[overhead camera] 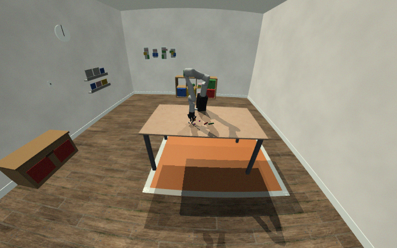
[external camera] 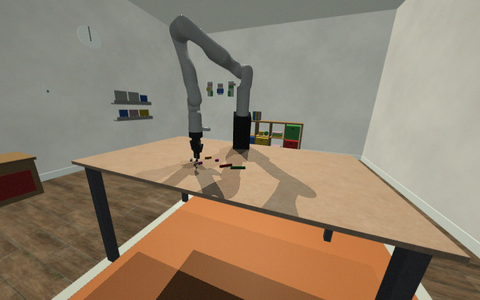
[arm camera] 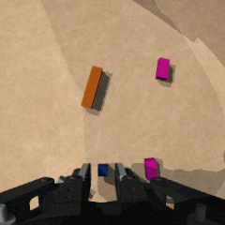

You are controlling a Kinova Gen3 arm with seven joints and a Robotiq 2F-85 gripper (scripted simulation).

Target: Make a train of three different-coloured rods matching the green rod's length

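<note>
Right now the blue rod is 3 cm below my hand. The rest, counted from my hand: grey rod: 4 cm to the right, 3 cm below; red rod: 1 cm ahead, 19 cm to the left, 3 cm below; orange rod: 7 cm behind, 3 cm to the left, 3 cm below.
</note>
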